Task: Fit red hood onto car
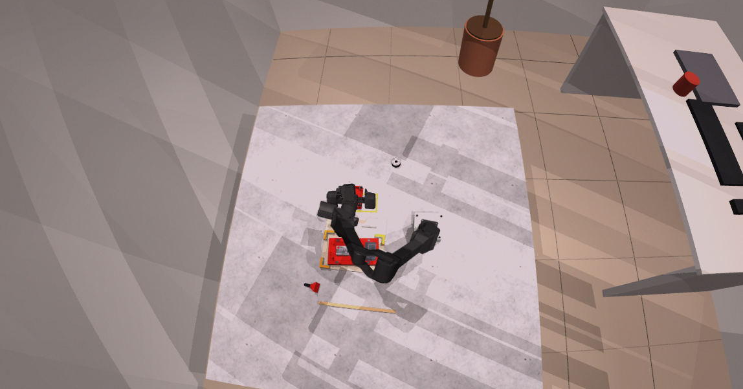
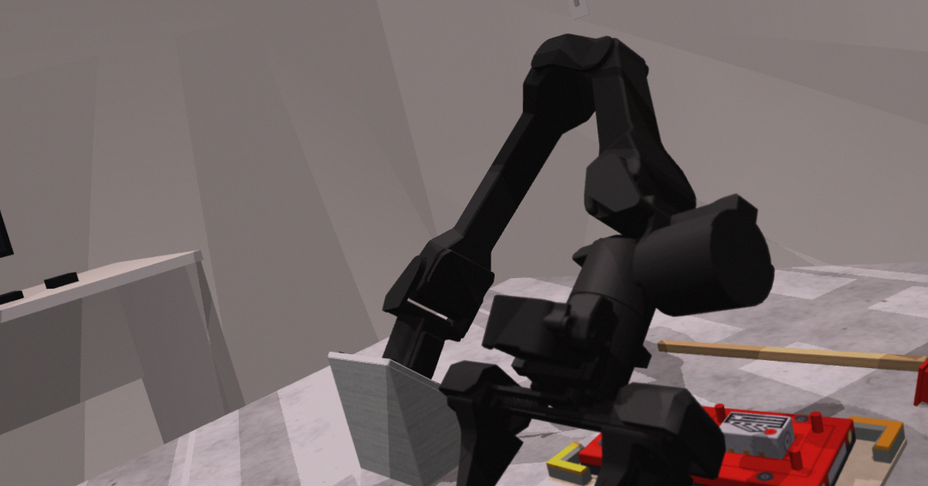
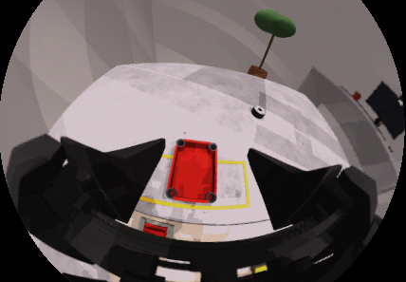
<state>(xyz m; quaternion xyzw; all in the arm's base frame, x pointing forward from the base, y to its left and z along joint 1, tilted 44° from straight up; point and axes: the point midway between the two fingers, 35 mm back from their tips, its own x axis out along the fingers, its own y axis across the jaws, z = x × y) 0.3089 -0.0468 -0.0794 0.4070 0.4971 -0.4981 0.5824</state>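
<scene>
Right now my gripper tip is 1 cm short of the red hood, 1 cm to the right of it and 8 cm above it. From my gripper tip the other things lie so: grey engine block 25 cm to the left, 6 cm below; then wooden strip 9 cm behind, 45 cm to the left, 8 cm below.
</scene>
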